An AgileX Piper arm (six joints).
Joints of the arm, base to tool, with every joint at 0 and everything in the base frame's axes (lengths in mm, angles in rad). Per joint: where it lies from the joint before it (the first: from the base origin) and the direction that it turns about. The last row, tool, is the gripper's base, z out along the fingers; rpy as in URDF.
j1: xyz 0 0 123 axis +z
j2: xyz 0 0 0 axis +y
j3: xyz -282.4 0 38.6 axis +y
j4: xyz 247.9 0 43.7 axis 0.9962 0 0.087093
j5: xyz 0 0 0 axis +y
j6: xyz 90.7 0 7.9 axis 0.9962 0 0.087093
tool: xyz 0 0 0 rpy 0 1.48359 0
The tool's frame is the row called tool.
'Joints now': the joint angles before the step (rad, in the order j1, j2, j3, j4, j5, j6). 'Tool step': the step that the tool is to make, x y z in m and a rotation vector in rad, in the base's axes. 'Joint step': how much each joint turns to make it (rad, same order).
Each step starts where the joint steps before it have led.
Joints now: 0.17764, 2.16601, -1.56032, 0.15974, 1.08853, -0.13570
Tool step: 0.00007, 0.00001, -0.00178, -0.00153, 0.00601, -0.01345
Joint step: -0.00001, 0.00428, -0.00001, 0.00000, 0.00000, 0.01359
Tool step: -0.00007, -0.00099, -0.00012, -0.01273, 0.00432, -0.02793
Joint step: 0.00002, -0.00001, 0.00001, -0.01229, 0.00183, 0.03467
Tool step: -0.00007, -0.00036, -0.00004, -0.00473, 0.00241, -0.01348
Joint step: -0.00002, 0.00000, 0.00001, -0.00428, 0.00117, 0.01589
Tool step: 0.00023, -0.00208, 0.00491, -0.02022, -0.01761, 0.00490
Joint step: 0.00002, -0.01239, -0.00002, -0.02601, -0.00227, 0.00776
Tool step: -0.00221, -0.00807, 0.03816, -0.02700, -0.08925, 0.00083
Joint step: -0.00912, -0.08973, -0.00564, -0.04761, 0.01112, 0.01228
